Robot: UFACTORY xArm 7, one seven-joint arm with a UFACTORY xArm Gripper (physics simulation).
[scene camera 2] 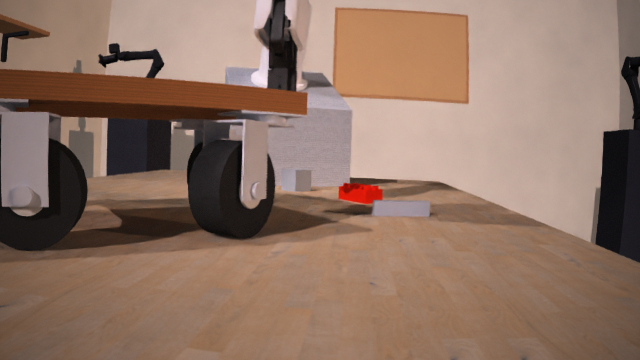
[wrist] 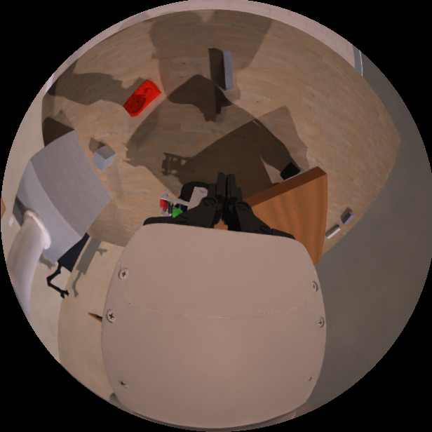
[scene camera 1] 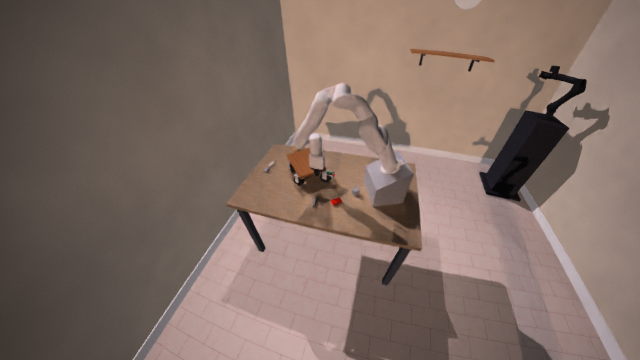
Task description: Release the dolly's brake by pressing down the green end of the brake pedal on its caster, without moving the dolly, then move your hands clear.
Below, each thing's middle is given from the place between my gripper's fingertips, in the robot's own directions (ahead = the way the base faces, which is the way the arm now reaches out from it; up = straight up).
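With respect to the grey bar (scene camera 2: 379, 207), my hand is 12 cm above it, 14 cm to the right of it and 3 cm past it. Dolly (scene camera 2: 231, 183): 6 cm below my hand, 14 cm to the right of it, 12 cm ahead of it. Red brick (scene camera 2: 355, 192): 11 cm below my hand, 8 cm to the left of it, 17 cm behind it.
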